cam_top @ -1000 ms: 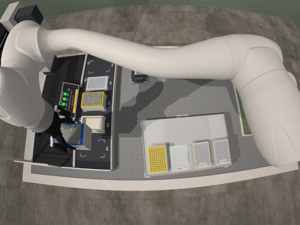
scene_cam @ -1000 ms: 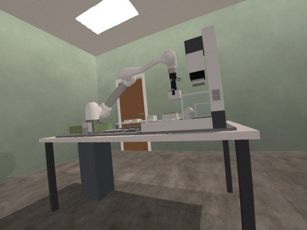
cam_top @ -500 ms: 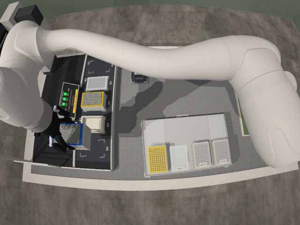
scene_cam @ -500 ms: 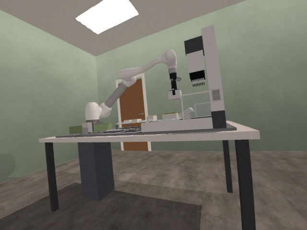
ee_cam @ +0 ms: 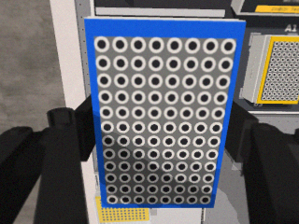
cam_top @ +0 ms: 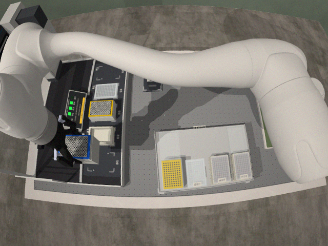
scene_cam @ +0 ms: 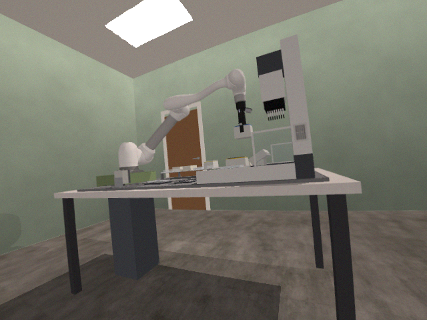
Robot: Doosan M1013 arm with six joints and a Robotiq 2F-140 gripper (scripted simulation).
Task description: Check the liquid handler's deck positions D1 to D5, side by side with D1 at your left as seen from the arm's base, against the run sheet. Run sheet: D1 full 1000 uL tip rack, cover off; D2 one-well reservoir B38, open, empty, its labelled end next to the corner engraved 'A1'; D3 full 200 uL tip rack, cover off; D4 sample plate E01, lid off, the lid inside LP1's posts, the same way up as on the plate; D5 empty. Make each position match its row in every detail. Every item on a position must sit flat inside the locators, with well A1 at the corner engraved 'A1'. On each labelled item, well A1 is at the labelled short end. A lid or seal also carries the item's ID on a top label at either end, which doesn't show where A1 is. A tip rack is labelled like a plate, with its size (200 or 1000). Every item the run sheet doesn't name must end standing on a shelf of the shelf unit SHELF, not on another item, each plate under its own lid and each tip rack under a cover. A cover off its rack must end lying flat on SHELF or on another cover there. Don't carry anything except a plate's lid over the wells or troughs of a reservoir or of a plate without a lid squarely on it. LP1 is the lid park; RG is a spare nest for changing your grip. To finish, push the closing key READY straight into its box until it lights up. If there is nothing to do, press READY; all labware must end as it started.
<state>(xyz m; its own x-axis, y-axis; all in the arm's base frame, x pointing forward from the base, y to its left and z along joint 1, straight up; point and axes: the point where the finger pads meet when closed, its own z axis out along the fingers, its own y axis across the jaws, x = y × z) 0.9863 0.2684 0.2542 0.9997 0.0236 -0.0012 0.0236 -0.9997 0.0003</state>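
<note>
My hand is 1 cm to the right of the blue-rimmed tip rack and 1 cm short of it. Round my hand: yellow-rimmed tip rack (24 cm to the right, 24 cm below, 1 cm ahead); then white sample plate (37 cm to the right, 28 cm below, 1 cm ahead); then cream one-well reservoir (27 cm below, 12 cm to the right).
</note>
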